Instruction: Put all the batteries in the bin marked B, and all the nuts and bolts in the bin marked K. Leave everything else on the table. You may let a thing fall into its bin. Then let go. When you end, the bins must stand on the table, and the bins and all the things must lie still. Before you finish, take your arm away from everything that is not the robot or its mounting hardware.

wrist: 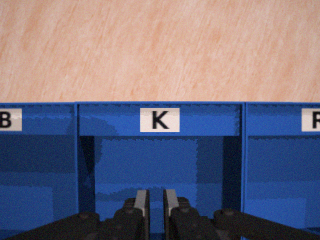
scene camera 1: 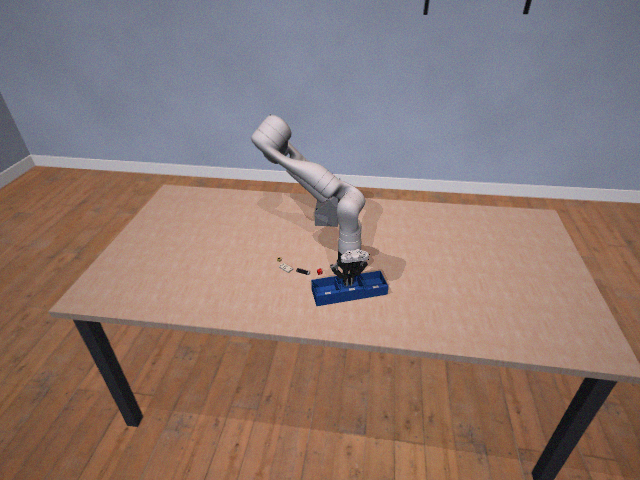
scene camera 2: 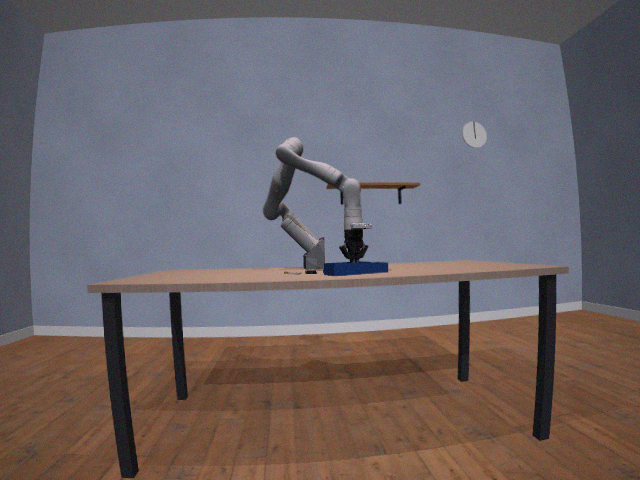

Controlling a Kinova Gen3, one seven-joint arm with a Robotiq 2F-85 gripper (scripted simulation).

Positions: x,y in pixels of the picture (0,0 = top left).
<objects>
blue bin: wrist 201,149; scene camera 1; scene camera 2
same spot on blue bin: (scene camera 2: 342,268) = (scene camera 1: 326,298)
</objects>
